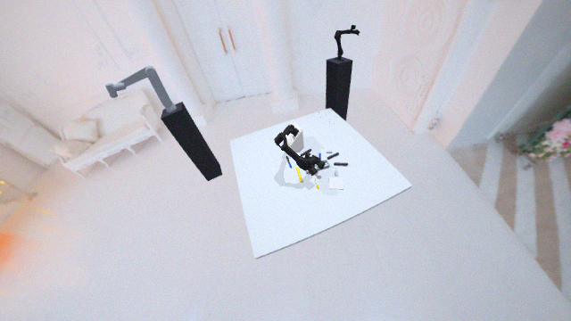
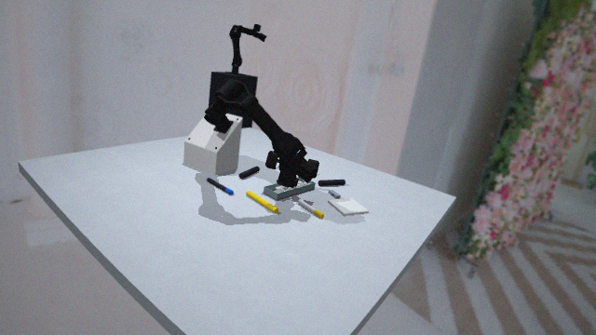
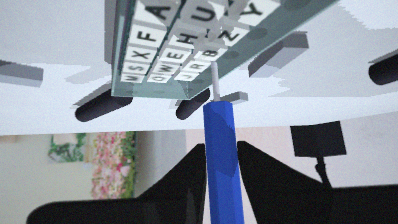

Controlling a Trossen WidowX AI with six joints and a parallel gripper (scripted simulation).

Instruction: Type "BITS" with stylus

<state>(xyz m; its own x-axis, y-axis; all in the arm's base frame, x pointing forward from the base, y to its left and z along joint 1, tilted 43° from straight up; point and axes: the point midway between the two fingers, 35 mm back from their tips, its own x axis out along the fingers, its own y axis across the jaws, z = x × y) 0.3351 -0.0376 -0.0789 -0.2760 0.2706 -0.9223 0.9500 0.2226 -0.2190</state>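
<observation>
Right now the yellow marker is 10 mm ahead of my gripper tip, 210 mm to the right of it and 70 mm below it. Also, from my gripper tip: blue stylus: 10 mm below; then grey block: 80 mm behind, 160 mm to the left, 70 mm below; then yellow-tipped pen: 160 mm ahead, 130 mm to the right, 70 mm below.
</observation>
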